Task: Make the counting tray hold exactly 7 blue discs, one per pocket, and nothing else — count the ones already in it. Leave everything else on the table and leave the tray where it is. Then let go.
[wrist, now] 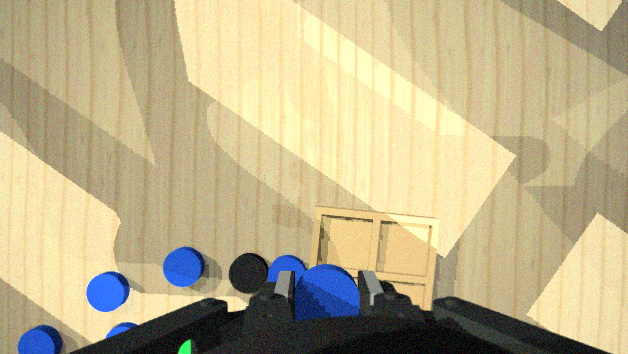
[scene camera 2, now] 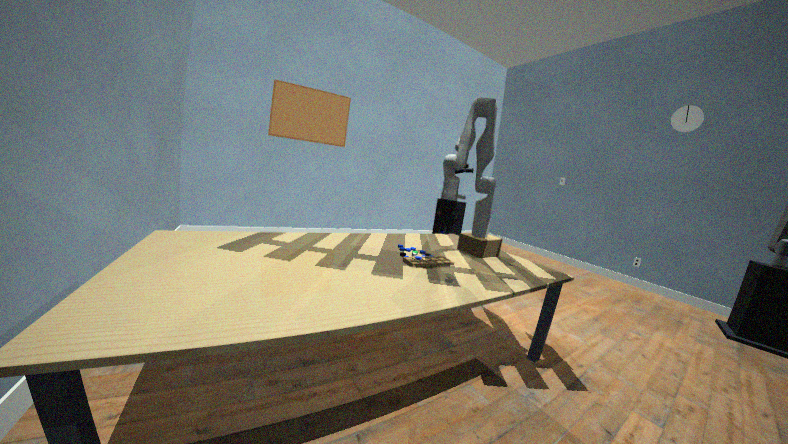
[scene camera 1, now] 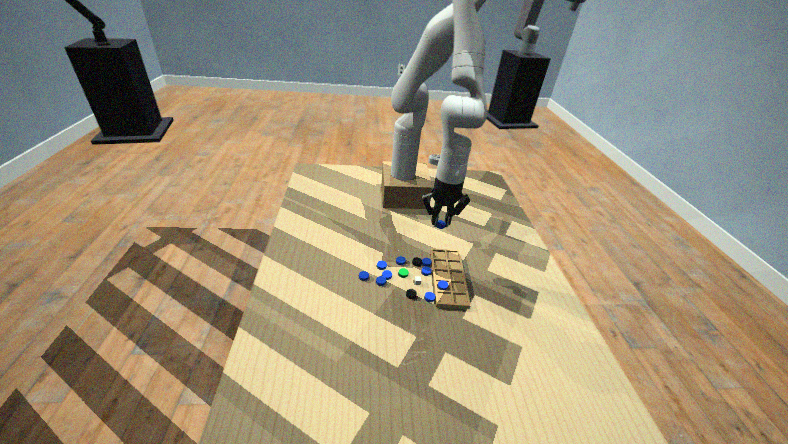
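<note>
My gripper (scene camera 1: 441,221) (wrist: 326,292) is shut on a blue disc (scene camera 1: 440,225) (wrist: 327,295), held above the table behind the tray's far end. The counting tray (scene camera 1: 453,306) (scene camera 2: 435,264) (wrist: 345,211) has two columns of pockets. One blue disc (scene camera 1: 442,285) lies in its left column, toward the near end; the other pockets look empty. Three blue discs (scene camera 1: 426,261) (scene camera 1: 426,271) (scene camera 1: 430,296) lie close along the tray's left side. Several more blue discs (scene camera 1: 400,260) (scene camera 1: 381,265) (scene camera 1: 363,275) lie farther left. In the wrist view the gripper hides most of the tray.
Two black discs (scene camera 1: 417,261) (scene camera 1: 411,293), a green disc (scene camera 1: 403,272) and a small white cube (scene camera 1: 417,280) lie among the blue discs left of the tray. The arm's wooden base block (scene camera 1: 405,196) stands behind the tray. Striped shadows cross the table (scene camera 1: 308,325).
</note>
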